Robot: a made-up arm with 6 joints.
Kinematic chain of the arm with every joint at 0, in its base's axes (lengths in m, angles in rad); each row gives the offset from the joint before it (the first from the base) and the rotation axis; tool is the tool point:
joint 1: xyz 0 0 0.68 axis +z
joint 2: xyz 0.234 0 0 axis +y
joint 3: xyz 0 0 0.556 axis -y
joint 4: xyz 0 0 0.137 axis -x
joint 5: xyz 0.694 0 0 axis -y
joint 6: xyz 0.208 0 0 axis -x
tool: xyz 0 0 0
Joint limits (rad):
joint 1: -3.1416..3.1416
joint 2: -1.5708..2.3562
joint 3: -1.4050..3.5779
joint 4: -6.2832..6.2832
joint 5: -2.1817..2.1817
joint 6: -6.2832..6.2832
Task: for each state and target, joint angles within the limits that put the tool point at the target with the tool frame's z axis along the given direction. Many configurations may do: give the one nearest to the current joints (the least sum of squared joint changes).
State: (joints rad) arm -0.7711 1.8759 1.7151 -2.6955 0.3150 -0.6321
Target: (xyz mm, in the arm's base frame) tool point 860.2 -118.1 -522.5 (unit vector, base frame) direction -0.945 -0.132 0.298
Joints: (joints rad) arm -0.0710 2.2419 0.8325 -2.5260 0.4925 -0.3492
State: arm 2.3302 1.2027 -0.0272 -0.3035 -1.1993 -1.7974
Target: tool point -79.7 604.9 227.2 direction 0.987 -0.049 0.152
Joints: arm 1.6598 1.0675 -0.5649 -0.1249 -1.4140 -1.7164
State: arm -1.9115 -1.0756 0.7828 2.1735 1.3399 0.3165
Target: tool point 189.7 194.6 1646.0 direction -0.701 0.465 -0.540
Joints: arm -2.2616 -0.9940 0.7365 3.0332 1.7324 0.9829
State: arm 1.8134 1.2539 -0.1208 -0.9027 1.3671 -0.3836
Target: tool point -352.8 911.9 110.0 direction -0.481 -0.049 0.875
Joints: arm 2.0991 1.4131 -0.2787 -0.8984 1.8812 0.3544
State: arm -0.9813 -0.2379 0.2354 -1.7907 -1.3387 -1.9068
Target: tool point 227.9 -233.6 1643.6 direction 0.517 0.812 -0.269
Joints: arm -1.0379 -1.0142 -0.4629 -2.6439 -0.8975 -2.2869
